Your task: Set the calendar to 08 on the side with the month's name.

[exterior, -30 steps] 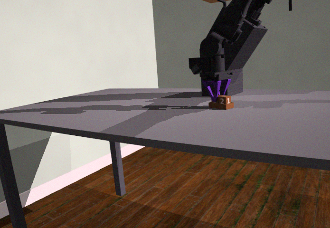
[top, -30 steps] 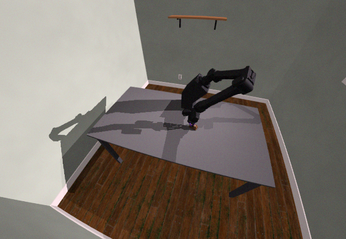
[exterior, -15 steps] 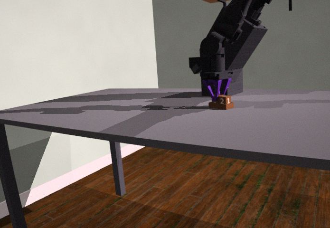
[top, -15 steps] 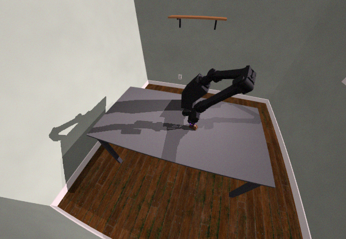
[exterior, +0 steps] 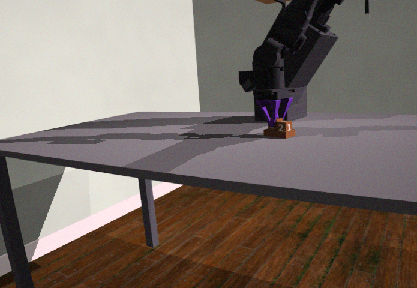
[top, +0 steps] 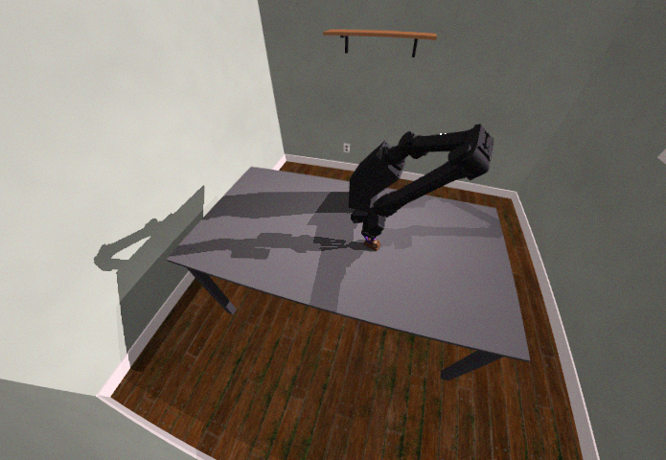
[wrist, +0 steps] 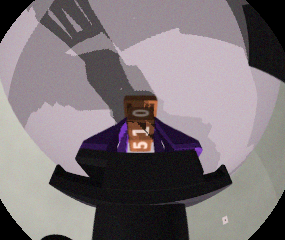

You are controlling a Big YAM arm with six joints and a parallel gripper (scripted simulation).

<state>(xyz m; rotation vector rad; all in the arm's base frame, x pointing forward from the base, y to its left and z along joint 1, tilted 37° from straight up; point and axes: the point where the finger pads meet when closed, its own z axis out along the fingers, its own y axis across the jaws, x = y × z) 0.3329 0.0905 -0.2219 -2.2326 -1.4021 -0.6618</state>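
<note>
My gripper is now 10 mm to the right of the brown calendar tray and 30 mm above it. Also, from my hand: brown digit cube (right at my hand).
</note>
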